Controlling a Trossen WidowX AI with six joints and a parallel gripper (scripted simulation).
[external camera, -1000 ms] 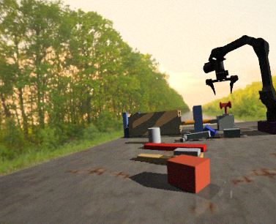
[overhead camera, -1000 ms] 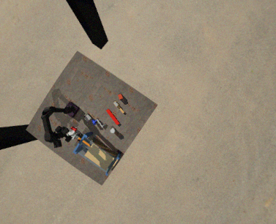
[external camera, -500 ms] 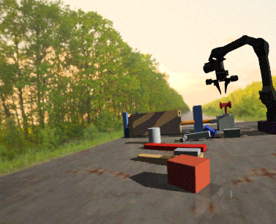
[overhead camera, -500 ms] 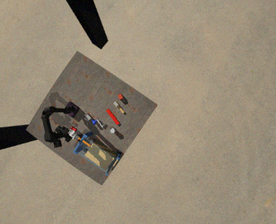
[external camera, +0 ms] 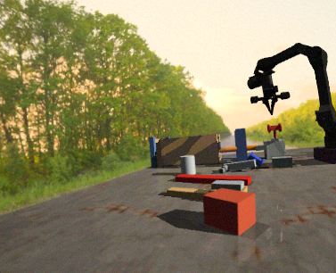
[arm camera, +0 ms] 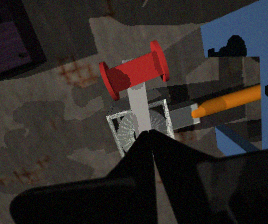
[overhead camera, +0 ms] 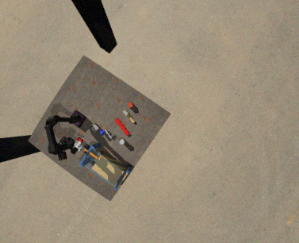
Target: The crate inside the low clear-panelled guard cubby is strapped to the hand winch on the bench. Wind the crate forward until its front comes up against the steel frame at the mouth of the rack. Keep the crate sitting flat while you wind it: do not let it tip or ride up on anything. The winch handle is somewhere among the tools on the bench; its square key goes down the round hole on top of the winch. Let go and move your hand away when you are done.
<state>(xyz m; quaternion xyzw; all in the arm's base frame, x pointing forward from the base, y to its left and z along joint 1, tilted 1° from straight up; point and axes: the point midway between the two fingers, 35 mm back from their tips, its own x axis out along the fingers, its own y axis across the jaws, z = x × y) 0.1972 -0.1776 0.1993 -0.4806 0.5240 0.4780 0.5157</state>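
My gripper tip is now 4 cm to the right of the red knob and 8 cm above it. Also, from my gripper tip: winch handle with red grip 11 cm below; then dark block 2 cm ahead, 20 cm to the left, 20 cm below; then winch 2 cm behind, 7 cm to the right, 18 cm below.
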